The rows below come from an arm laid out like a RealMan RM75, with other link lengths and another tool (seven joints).
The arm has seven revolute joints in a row. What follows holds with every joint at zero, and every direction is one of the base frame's. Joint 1 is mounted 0.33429 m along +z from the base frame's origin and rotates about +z. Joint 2 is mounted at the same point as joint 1 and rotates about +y. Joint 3 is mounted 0.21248 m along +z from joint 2 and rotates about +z. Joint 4 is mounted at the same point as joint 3 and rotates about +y. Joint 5 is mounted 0.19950 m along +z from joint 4 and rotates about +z. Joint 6 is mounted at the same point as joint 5 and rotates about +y. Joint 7 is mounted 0.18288 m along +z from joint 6 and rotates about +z. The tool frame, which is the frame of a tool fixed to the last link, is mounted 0.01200 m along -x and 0.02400 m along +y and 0.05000 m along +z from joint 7; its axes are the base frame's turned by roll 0.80, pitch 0.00 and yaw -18.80 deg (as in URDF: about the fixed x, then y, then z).
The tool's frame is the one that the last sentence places.
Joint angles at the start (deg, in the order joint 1, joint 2, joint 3, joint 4, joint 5, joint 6, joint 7):
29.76 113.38 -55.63 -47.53 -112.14 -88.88 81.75
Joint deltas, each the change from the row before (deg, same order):
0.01 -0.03 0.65 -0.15 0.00 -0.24 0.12
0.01 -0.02 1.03 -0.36 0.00 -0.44 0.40
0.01 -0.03 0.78 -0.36 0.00 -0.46 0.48
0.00 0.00 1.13 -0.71 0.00 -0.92 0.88
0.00 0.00 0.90 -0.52 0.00 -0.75 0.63
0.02 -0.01 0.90 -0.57 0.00 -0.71 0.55
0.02 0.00 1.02 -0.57 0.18 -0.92 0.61
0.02 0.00 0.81 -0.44 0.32 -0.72 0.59
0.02 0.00 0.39 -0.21 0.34 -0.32 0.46
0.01 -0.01 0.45 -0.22 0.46 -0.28 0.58
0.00 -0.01 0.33 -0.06 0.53 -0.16 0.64
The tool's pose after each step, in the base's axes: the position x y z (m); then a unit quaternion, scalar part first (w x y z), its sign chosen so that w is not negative. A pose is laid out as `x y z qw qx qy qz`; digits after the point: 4 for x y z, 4 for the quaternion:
0.1714 0.3160 0.0552 0.1365 -0.9825 -0.0448 0.1183
0.1700 0.3180 0.0592 0.1417 -0.9814 -0.0416 0.1225
0.1686 0.3192 0.0626 0.1449 -0.9806 -0.0385 0.1261
0.1659 0.3202 0.0676 0.1479 -0.9795 -0.0341 0.1321
0.1639 0.3207 0.0716 0.1500 -0.9787 -0.0310 0.1368
0.1619 0.3214 0.0757 0.1527 -0.9777 -0.0291 0.1411
0.1590 0.3218 0.0804 0.1550 -0.9764 -0.0268 0.1480
0.1561 0.3222 0.0844 0.1573 -0.9750 -0.0244 0.1549
0.1541 0.3228 0.0867 0.1589 -0.9740 -0.0220 0.1598
0.1517 0.3238 0.0896 0.1615 -0.9727 -0.0186 0.1657
0.1495 0.3248 0.0919 0.1636 -0.9713 -0.0137 0.1720

